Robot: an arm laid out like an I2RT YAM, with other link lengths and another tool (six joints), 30 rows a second.
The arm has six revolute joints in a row. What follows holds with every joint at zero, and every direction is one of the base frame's.
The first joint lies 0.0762 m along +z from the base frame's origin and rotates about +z.
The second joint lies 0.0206 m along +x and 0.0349 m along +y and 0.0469 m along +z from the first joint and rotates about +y.
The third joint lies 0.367 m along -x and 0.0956 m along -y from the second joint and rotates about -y.
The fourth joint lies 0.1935 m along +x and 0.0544 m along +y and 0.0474 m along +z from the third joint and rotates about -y.
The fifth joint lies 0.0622 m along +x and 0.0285 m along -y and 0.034 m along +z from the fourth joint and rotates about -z.
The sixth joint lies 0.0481 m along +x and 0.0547 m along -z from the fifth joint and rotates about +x.
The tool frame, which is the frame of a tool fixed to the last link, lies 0.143 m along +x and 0.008 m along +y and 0.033 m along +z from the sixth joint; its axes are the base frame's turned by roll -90.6, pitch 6.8 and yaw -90 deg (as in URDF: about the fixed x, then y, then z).
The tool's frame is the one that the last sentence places.
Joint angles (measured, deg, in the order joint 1, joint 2, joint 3, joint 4, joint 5, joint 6), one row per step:
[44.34, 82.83, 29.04, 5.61, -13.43, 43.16]
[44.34, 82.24, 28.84, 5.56, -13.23, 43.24]
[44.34, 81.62, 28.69, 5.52, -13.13, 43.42]
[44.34, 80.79, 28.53, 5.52, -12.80, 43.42]
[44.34, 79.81, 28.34, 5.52, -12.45, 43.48]
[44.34, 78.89, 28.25, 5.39, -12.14, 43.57]
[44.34, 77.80, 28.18, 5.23, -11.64, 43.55]
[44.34, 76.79, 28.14, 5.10, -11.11, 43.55]
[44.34, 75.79, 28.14, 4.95, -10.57, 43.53]
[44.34, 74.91, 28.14, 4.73, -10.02, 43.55]
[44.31, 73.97, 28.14, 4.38, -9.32, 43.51]
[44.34, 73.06, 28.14, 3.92, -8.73, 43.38]
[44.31, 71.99, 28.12, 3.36, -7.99, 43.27]
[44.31, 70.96, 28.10, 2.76, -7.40, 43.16]
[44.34, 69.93, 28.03, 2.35, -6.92, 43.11]
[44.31, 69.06, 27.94, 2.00, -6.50, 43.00]
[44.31, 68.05, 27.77, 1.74, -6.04, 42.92]
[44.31, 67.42, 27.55, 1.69, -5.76, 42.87]
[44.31, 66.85, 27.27, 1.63, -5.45, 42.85]
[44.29, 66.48, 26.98, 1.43, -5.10, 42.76]
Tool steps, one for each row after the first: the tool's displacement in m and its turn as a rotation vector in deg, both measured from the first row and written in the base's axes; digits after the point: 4 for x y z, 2 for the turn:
[-0.0008, -0.0017, 0.0015, 0.16, -0.30, -0.19]
[-0.0016, -0.0031, 0.0034, 0.46, -0.54, -0.39]
[-0.0019, -0.0050, 0.0064, 0.76, -1.19, -0.61]
[-0.0025, -0.0072, 0.0099, 1.15, -1.90, -0.90]
[-0.0031, -0.0093, 0.0132, 1.51, -2.50, -1.18]
[-0.0034, -0.0119, 0.0173, 1.85, -3.37, -1.51]
[-0.0034, -0.0143, 0.0212, 2.18, -4.23, -1.89]
[-0.0033, -0.0168, 0.0253, 2.50, -5.11, -2.27]
[-0.0033, -0.0193, 0.0285, 2.70, -5.83, -2.68]
[-0.0031, -0.0226, 0.0316, 2.75, -6.62, -3.19]
[-0.0037, -0.0257, 0.0341, 2.73, -7.30, -3.50]
[-0.0042, -0.0297, 0.0368, 2.67, -8.07, -4.00]
[-0.0053, -0.0334, 0.0392, 2.63, -8.71, -4.36]
[-0.0064, -0.0366, 0.0418, 2.78, -9.35, -4.66]
[-0.0074, -0.0396, 0.0438, 2.83, -9.92, -4.94]
[-0.0086, -0.0428, 0.0460, 3.00, -10.59, -5.25]
[-0.0095, -0.0450, 0.0471, 3.10, -11.00, -5.43]
[-0.0104, -0.0473, 0.0474, 3.11, -11.31, -5.66]
[-0.0112, -0.0499, 0.0463, 2.81, -11.45, -5.87]

